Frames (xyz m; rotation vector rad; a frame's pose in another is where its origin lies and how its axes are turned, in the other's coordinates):
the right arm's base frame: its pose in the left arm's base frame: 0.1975 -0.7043 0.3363 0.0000 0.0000 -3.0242
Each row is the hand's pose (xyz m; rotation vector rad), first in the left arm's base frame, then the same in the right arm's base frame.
Working: the left arm's base frame: its pose in the right arm's base frame: 0.1137 -0.7226 -0.3363 0.0000 0.0000 3.0242

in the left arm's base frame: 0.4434 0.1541 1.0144 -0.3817 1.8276 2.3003
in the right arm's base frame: -0.3447 -0.8237 0.6781 1.3483 0.1999 -0.2922
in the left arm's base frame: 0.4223 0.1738 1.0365 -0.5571 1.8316 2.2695
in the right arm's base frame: -0.3261 -0.8457 0.7002 1.3621 0.3284 -0.2850
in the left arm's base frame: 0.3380 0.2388 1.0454 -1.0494 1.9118 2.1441
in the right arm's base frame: -0.2500 -0.9202 0.7091 1.4354 0.6816 -0.1843
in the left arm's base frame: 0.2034 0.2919 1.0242 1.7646 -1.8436 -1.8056
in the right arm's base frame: -0.1225 -0.9887 0.6879 1.4553 1.2378 -0.0613
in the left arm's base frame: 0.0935 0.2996 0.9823 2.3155 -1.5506 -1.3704
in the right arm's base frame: -0.0143 -1.0092 0.6460 1.3455 1.7745 -0.0195
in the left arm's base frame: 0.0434 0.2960 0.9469 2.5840 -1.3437 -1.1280
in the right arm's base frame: 0.0359 -1.0115 0.6106 1.2316 2.0629 -0.0311
